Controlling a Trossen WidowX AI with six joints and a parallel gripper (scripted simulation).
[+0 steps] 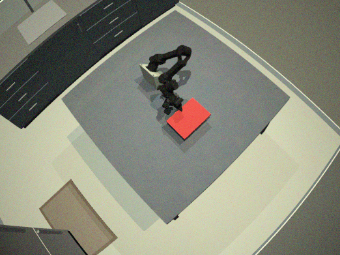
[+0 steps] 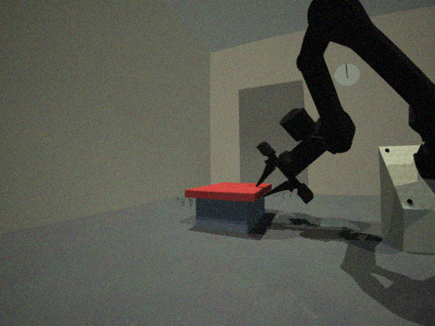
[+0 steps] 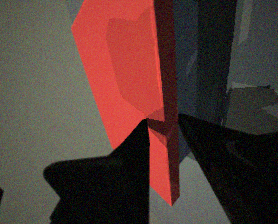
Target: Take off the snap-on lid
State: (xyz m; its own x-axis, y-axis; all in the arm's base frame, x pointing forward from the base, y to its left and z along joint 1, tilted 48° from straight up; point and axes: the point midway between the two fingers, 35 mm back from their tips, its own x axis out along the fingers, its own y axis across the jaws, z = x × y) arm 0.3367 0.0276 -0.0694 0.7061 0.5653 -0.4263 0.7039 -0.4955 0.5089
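The red lid is 7 cm ahead of my gripper tip and 1 cm above it. The rest, counted from my gripper tip: grey-blue storage box 7 cm ahead, 4 cm below.
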